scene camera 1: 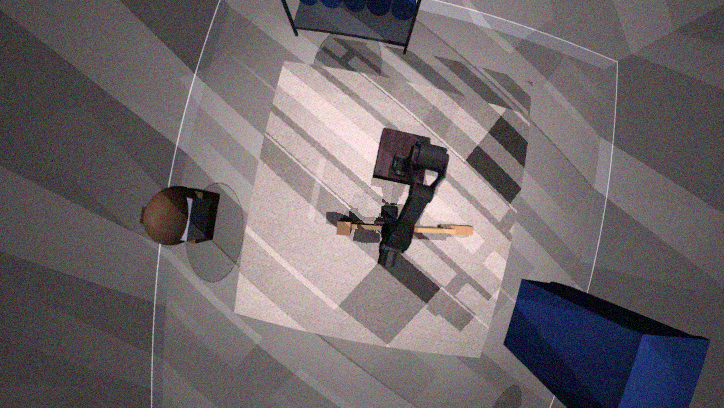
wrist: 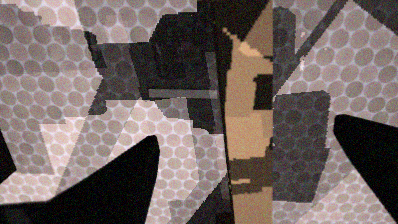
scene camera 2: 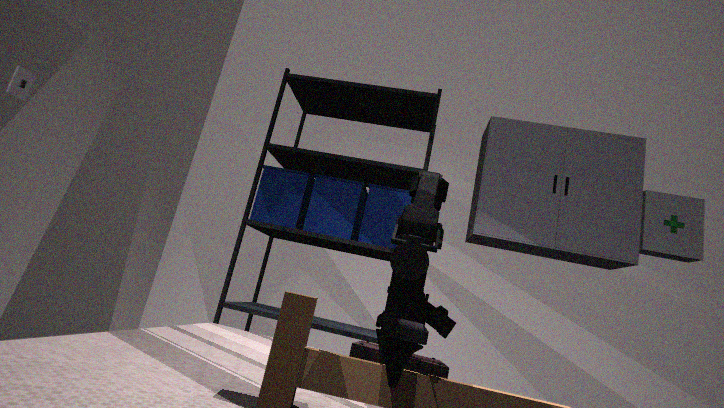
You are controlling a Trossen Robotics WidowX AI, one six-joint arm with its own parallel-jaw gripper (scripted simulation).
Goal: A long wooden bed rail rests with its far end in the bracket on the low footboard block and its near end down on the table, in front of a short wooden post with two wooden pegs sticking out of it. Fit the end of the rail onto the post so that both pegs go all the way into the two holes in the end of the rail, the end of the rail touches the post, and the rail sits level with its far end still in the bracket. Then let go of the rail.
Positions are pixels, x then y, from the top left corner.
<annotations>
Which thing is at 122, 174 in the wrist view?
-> The gripper.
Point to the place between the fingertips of the gripper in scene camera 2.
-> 388, 380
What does the gripper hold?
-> Nothing.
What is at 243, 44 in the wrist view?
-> A long wooden rail.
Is the gripper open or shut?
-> Open.
</annotations>
